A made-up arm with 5 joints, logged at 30 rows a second.
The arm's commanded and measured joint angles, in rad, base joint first. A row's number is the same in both.
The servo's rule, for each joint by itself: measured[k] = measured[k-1] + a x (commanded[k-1-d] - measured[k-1]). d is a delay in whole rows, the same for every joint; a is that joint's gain. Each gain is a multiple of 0.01, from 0.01 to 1. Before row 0 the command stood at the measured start. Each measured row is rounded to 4 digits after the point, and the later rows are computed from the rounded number. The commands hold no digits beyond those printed.
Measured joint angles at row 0:
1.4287 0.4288 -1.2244 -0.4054 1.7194
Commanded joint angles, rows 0 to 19:
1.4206 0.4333 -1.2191 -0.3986 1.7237
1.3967 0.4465 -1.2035 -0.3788 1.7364
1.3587 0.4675 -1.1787 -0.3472 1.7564
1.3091 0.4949 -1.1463 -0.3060 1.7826
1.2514 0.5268 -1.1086 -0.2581 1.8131
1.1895 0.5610 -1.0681 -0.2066 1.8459
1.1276 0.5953 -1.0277 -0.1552 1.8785
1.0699 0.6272 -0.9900 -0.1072 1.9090
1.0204 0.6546 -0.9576 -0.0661 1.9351
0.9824 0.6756 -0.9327 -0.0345 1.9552
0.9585 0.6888 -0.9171 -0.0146 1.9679
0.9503 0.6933 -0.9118 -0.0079 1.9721
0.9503 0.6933 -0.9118 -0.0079 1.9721
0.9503 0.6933 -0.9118 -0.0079 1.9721
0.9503 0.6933 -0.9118 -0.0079 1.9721
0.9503 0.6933 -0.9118 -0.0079 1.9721
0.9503 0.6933 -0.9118 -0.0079 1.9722
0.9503 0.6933 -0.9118 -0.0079 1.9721
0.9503 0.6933 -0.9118 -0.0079 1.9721
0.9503 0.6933 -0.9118 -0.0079 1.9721
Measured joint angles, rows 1 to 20:
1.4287 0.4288 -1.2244 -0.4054 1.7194
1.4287 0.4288 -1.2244 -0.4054 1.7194
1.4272 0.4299 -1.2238 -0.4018 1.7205
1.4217 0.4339 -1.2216 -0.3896 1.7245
1.4104 0.4420 -1.2169 -0.3671 1.7325
1.3922 0.4547 -1.2091 -0.3347 1.7450
1.3669 0.4720 -1.1980 -0.2941 1.7620
1.3350 0.4934 -1.1837 -0.2477 1.7830
1.2977 0.5179 -1.1665 -0.1987 1.8069
1.2567 0.5441 -1.1471 -0.1502 1.8324
1.2142 0.5706 -1.1263 -0.1056 1.8581
1.1725 0.5958 -1.1050 -0.0679 1.8824
1.1340 0.6181 -1.0843 -0.0397 1.9038
1.1009 0.6361 -1.0653 -0.0228 1.9209
1.0738 0.6498 -1.0484 -0.0149 1.9337
1.0516 0.6602 -1.0334 -0.0112 1.9433
1.0334 0.6681 -1.0200 -0.0095 1.9505
1.0184 0.6741 -1.0081 -0.0087 1.9559
1.0061 0.6787 -0.9975 -0.0083 1.9600
0.9961 0.6822 -0.9881 -0.0081 1.9630
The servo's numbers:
d 2
a 0.18 0.24 0.11 0.53 0.25

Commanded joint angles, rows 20 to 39:
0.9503 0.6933 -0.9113 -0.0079 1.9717
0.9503 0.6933 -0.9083 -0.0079 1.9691
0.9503 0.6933 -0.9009 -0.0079 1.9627
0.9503 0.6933 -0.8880 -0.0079 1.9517
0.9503 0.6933 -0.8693 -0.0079 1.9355
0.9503 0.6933 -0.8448 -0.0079 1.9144
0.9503 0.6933 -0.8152 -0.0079 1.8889
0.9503 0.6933 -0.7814 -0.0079 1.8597
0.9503 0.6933 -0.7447 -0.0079 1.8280
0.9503 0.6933 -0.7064 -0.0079 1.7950
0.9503 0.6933 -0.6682 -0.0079 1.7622
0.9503 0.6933 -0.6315 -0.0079 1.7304
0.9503 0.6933 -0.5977 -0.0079 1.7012
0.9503 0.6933 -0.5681 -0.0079 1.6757
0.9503 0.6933 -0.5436 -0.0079 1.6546
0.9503 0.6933 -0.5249 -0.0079 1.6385
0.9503 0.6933 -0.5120 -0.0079 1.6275
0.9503 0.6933 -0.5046 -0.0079 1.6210
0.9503 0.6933 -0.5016 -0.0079 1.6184
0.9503 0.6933 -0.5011 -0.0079 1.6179
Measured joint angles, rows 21 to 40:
0.9879 0.6849 -0.9797 -0.0080 1.9653
0.9811 0.6869 -0.9722 -0.0079 1.9670
0.9756 0.6884 -0.9655 -0.0079 1.9682
0.9710 0.6896 -0.9592 -0.0079 1.9684
0.9673 0.6905 -0.9528 -0.0079 1.9670
0.9642 0.6912 -0.9457 -0.0079 1.9632
0.9617 0.6917 -0.9373 -0.0079 1.9563
0.9596 0.6921 -0.9271 -0.0079 1.9458
0.9579 0.6924 -0.9148 -0.0079 1.9316
0.9565 0.6926 -0.9001 -0.0079 1.9136
0.9554 0.6928 -0.8830 -0.0079 1.8922
0.9545 0.6929 -0.8636 -0.0079 1.8679
0.9537 0.6930 -0.8421 -0.0079 1.8415
0.9531 0.6931 -0.8189 -0.0079 1.8137
0.9526 0.6931 -0.7946 -0.0079 1.7856
0.9522 0.6931 -0.7697 -0.0079 1.7581
0.9519 0.6931 -0.7448 -0.0079 1.7322
0.9516 0.6931 -0.7206 -0.0079 1.7088
0.9514 0.6931 -0.6977 -0.0079 1.6885
0.9512 0.6931 -0.6765 -0.0079 1.6716

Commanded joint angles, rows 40 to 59:
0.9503 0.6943 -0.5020 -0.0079 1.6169
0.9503 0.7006 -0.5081 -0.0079 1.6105
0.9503 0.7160 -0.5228 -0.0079 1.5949
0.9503 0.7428 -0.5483 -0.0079 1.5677
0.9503 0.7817 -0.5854 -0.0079 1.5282
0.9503 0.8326 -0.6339 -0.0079 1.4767
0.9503 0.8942 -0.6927 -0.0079 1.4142
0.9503 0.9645 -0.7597 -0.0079 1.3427
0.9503 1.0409 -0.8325 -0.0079 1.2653
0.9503 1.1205 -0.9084 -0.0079 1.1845
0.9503 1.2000 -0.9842 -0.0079 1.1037
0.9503 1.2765 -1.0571 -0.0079 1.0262
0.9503 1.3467 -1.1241 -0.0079 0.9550
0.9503 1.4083 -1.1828 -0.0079 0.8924
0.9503 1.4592 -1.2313 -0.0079 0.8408
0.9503 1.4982 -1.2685 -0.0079 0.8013
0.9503 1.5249 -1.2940 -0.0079 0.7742
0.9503 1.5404 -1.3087 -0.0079 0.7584
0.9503 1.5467 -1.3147 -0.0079 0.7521
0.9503 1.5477 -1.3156 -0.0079 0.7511
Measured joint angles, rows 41 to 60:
0.9510 0.6931 -0.6573 -0.0079 1.6583
0.9509 0.6931 -0.6401 -0.0079 1.6482
0.9508 0.6934 -0.6249 -0.0079 1.6404
0.9507 0.6951 -0.6121 -0.0079 1.6329
0.9506 0.7001 -0.6023 -0.0079 1.6234
0.9505 0.7103 -0.5964 -0.0079 1.6095
0.9505 0.7274 -0.5952 -0.0079 1.5892
0.9505 0.7526 -0.5995 -0.0079 1.5611
0.9505 0.7866 -0.6098 -0.0079 1.5244
0.9505 0.8293 -0.6263 -0.0079 1.4790
0.9505 0.8801 -0.6490 -0.0079 1.4256
0.9505 0.9378 -0.6775 -0.0079 1.3653
0.9505 1.0007 -0.7112 -0.0079 1.2999
0.9505 1.0669 -0.7492 -0.0079 1.2315
0.9505 1.1341 -0.7904 -0.0079 1.1624
0.9505 1.1999 -0.8336 -0.0079 1.0949
0.9505 1.2621 -0.8773 -0.0079 1.0314
0.9505 1.3188 -0.9203 -0.0079 0.9739
0.9505 1.3683 -0.9614 -0.0079 0.9240
0.9505 1.4096 -0.9996 -0.0079 0.8826

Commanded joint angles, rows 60 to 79:
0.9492 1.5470 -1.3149 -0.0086 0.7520
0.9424 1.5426 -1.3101 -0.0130 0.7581
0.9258 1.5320 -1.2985 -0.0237 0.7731
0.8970 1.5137 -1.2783 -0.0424 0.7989
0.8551 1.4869 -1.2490 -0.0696 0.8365
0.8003 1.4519 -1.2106 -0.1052 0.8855
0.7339 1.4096 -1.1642 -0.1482 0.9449
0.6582 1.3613 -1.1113 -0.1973 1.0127
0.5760 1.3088 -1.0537 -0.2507 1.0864
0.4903 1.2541 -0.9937 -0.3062 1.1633
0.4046 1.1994 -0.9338 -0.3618 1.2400
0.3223 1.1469 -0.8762 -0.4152 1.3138
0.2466 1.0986 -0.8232 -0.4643 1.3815
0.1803 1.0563 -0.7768 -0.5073 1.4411
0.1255 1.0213 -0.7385 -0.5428 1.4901
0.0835 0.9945 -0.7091 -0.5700 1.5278
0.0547 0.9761 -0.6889 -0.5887 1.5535
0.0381 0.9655 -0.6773 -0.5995 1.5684
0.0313 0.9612 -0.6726 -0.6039 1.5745
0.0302 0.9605 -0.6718 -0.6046 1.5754
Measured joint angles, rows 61 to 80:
0.9505 1.4425 -1.0343 -0.0079 0.8500
0.9505 1.4677 -1.0652 -0.0079 0.8253
0.9503 1.4867 -1.0927 -0.0083 0.8070
0.9489 1.5001 -1.1166 -0.0108 0.7948
0.9447 1.5078 -1.1366 -0.0176 0.7894
0.9361 1.5092 -1.1522 -0.0307 0.7918
0.9215 1.5038 -1.1628 -0.0513 0.8030
0.8997 1.4913 -1.1681 -0.0799 0.8236
0.8699 1.4717 -1.1677 -0.1161 0.8539
0.8318 1.4452 -1.1615 -0.1591 0.8936
0.7858 1.4125 -1.1496 -0.2076 0.9418
0.7326 1.3745 -1.1325 -0.2599 0.9972
0.6736 1.3325 -1.1106 -0.3139 1.0579
0.6104 1.2880 -1.0848 -0.3676 1.1219
0.5449 1.2425 -1.0560 -0.4189 1.1868
0.4793 1.1978 -1.0253 -0.4658 1.2504
0.4156 1.1554 -0.9938 -0.5066 1.3103
0.3558 1.1168 -0.9625 -0.5402 1.3647
0.3016 1.0830 -0.9324 -0.5659 1.4119
0.2542 1.0548 -0.9043 -0.5837 1.4510

